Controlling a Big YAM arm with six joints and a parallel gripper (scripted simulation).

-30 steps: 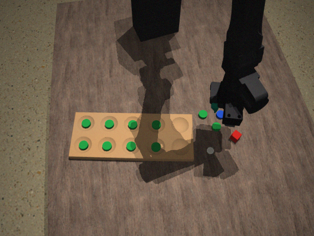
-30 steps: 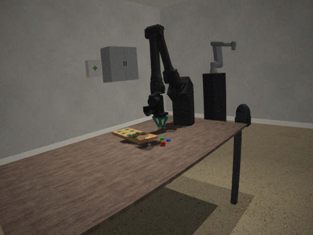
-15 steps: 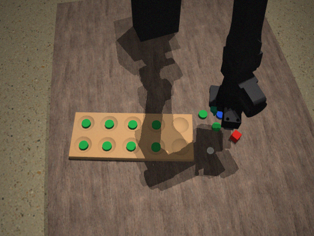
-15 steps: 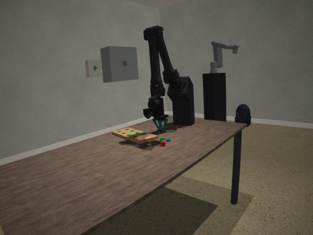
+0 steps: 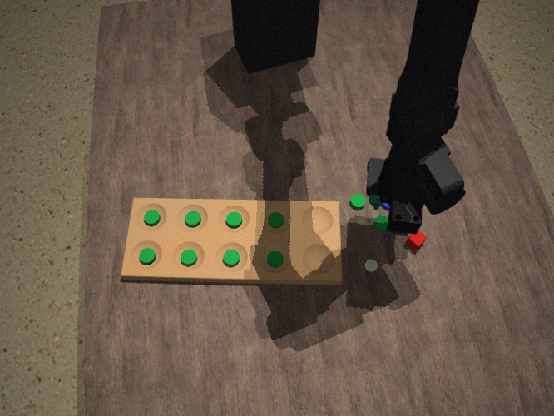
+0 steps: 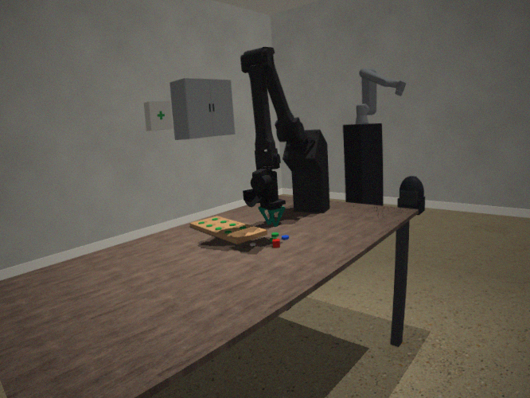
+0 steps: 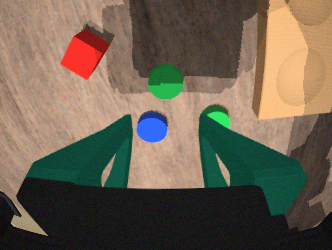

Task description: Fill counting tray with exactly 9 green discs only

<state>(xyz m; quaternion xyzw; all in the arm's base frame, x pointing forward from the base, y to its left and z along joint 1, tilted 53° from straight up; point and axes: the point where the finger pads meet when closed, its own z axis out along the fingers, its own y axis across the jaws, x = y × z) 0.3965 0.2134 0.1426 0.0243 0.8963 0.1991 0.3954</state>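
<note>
Right now my hand is 60 mm above the blue disc and 50 mm past it. The rest, counted from my hand: white disc 90 mm ahead, 70 mm below; counting tray 250 mm to the right, 110 mm ahead, 60 mm below; red cube 70 mm to the left, 60 mm below, 20 mm ahead.
</note>
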